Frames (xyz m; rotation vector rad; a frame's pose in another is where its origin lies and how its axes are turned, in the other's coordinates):
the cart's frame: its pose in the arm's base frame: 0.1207 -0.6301 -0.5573 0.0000 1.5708 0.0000
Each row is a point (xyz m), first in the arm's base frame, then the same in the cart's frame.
Working: the arm's base frame: its pose in the cart's frame: -0.5573 0.6301 -0.1207 0.0000 -1.5708 0.0000

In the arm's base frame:
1: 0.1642 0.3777 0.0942
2: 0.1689 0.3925 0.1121
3: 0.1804 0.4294 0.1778
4: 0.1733 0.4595 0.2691
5: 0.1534 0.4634 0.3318
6: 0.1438 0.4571 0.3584
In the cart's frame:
1: -0.6515 1.0078 0.0435
2: -0.6694 1.0226 0.0482
3: -0.7351 1.0595 0.0597
4: -0.8264 1.0896 0.0526
5: -0.8891 1.0935 0.0327
6: -0.9157 1.0872 0.0231

